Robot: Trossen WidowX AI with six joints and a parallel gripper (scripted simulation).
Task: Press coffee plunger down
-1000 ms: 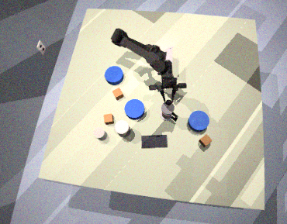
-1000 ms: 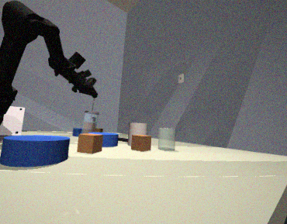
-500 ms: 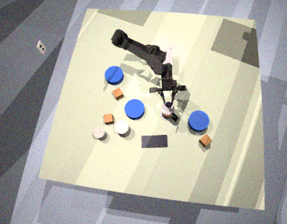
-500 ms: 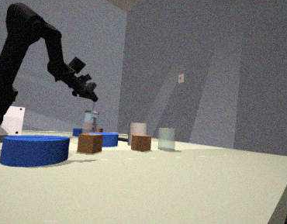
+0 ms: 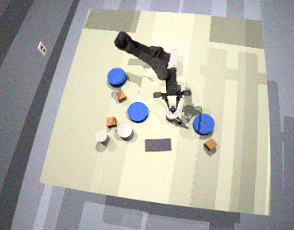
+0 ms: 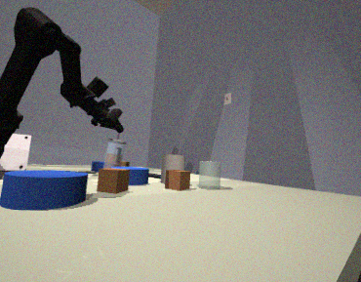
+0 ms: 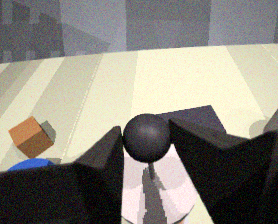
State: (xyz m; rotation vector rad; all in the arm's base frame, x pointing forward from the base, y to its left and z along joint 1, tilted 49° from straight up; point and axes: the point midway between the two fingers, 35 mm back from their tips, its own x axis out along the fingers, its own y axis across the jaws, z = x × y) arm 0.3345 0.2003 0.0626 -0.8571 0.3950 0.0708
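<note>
My gripper tip is now 10 cm above the coffee press, 1 cm to the right of it and 1 cm past it. Round my gripper tip: dark flat plate: 19 cm below, 15 cm ahead, 6 cm to the right.
</note>
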